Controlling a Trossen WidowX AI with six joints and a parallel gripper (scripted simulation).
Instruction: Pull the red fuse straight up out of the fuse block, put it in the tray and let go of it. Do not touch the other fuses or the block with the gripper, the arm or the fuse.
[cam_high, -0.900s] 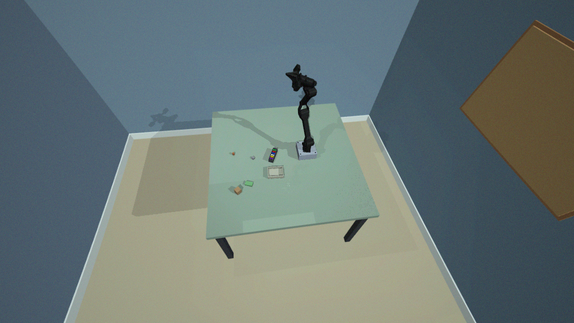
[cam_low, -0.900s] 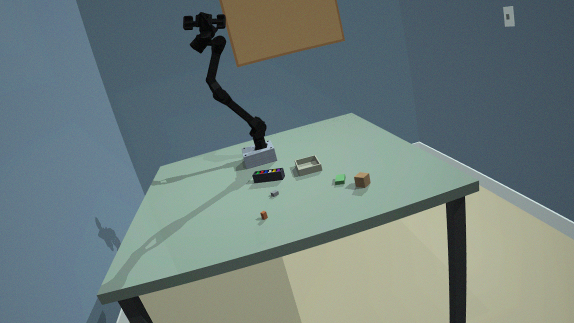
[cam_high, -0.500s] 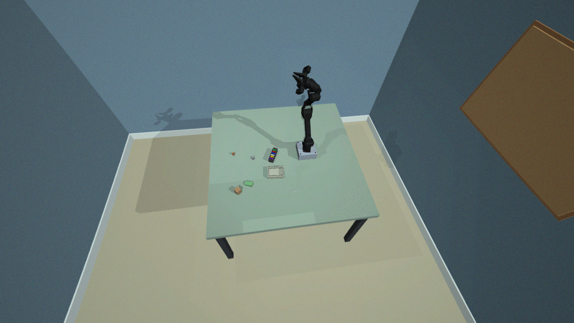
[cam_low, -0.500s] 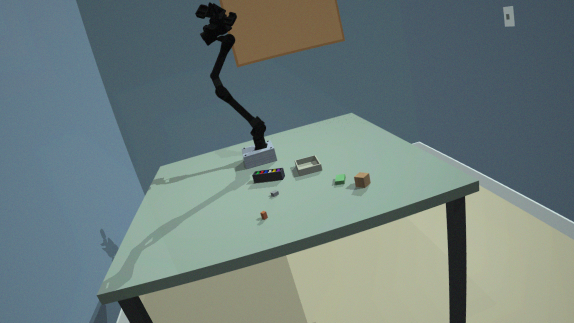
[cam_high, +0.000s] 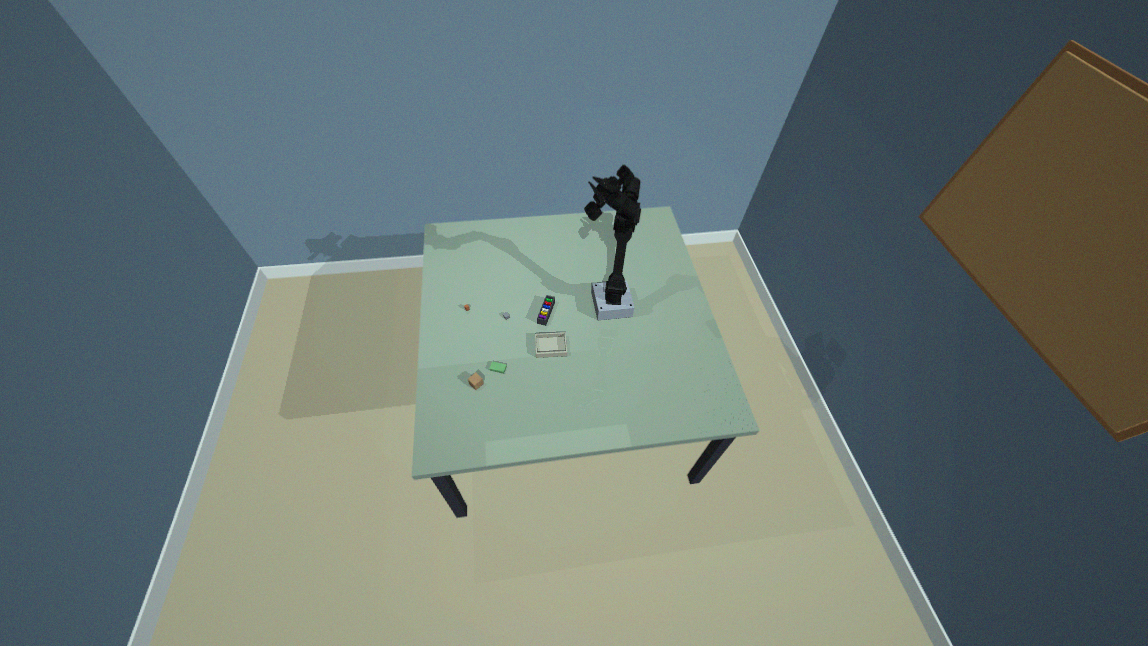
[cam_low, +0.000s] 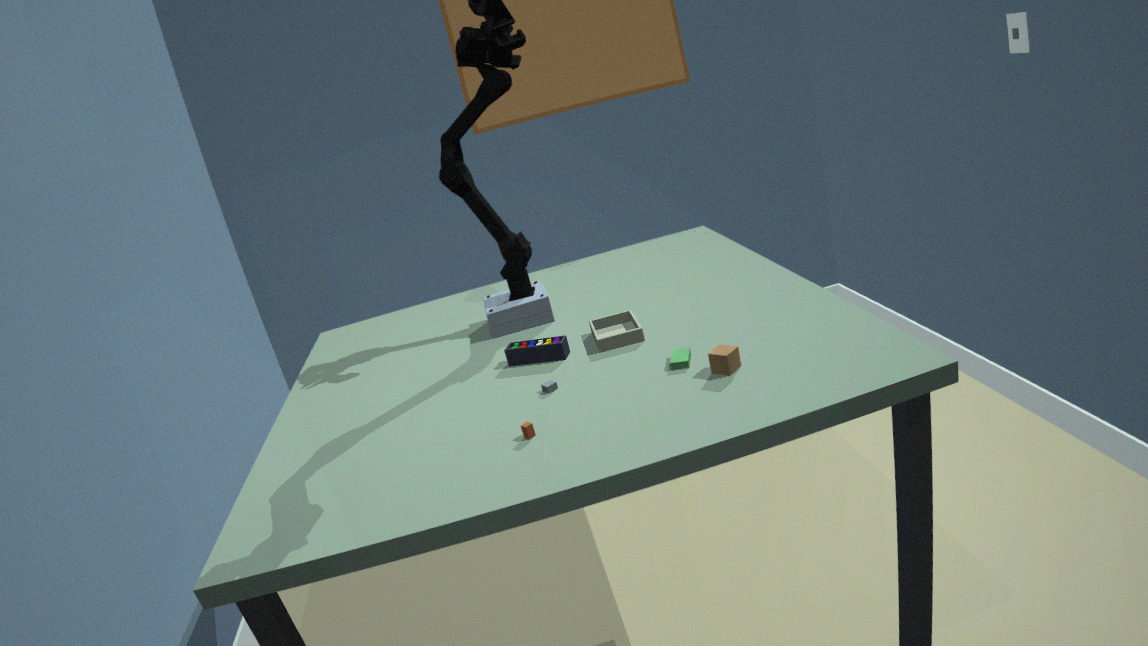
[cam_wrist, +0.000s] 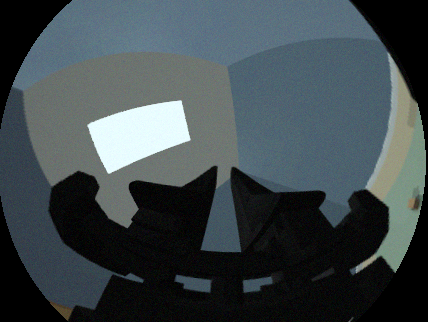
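The red fuse lies 140 mm ahead of my gripper tip, 120 mm to the right of it and 770 mm below it. The rest, counted from my gripper tip: brown cube: 410 mm ahead, 290 mm to the left, 770 mm below; grey block: 330 mm ahead, 60 mm to the right, 780 mm below; beige tray: 120 mm ahead, 90 mm to the left, 790 mm below.
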